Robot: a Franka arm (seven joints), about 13 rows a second.
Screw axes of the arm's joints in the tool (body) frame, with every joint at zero. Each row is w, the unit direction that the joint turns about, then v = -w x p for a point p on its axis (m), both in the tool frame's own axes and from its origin. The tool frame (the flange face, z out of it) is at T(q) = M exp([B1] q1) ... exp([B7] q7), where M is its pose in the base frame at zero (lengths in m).
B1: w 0 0 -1 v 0 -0.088 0
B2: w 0 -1 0 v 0.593 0 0.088
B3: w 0 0 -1 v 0 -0.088 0
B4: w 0 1 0 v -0.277 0 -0.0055
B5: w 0 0 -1 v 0 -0.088 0
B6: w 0 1 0 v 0.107 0 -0.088
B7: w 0 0 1 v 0 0 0
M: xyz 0.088 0 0.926 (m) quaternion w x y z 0 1 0 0
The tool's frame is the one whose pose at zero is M.
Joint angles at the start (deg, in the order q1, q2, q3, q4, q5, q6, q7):
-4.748, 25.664, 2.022, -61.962, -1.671, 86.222, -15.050
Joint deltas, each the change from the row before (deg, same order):
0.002, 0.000, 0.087, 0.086, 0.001, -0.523, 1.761
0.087, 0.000, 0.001, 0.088, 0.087, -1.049, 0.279
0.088, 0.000, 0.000, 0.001, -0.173, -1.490, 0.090
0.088, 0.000, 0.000, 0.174, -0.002, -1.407, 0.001
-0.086, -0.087, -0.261, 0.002, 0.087, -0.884, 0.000
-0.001, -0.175, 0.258, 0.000, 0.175, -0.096, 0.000
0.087, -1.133, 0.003, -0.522, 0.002, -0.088, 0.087
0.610, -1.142, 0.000, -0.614, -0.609, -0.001, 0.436
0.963, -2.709, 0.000, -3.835, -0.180, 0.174, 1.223
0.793, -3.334, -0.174, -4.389, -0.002, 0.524, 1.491
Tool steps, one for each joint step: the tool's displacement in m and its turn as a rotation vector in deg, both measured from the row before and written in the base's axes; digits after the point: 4 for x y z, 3 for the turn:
-0.0009, 0.0008, -0.0001, 0.011, 0.412, -1.688
-0.0019, 0.0013, -0.0008, 0.124, 0.952, -0.201
-0.0029, 0.0008, -0.0021, -0.106, 1.495, -0.029
-0.0027, 0.0011, -0.0005, 0.056, 1.232, 0.063
-0.0023, -0.0030, -0.0002, 0.011, 0.799, -0.330
-0.0008, 0.0027, 0.0019, 0.276, -0.096, 0.240
-0.0050, 0.0015, 0.0088, -0.067, -0.521, 0.010
-0.0047, 0.0062, 0.0082, -0.708, -0.506, 0.144
-0.0118, 0.0117, 0.0005, -0.370, 0.933, -0.208
-0.0149, 0.0083, 0.0027, -0.331, 0.496, -0.788

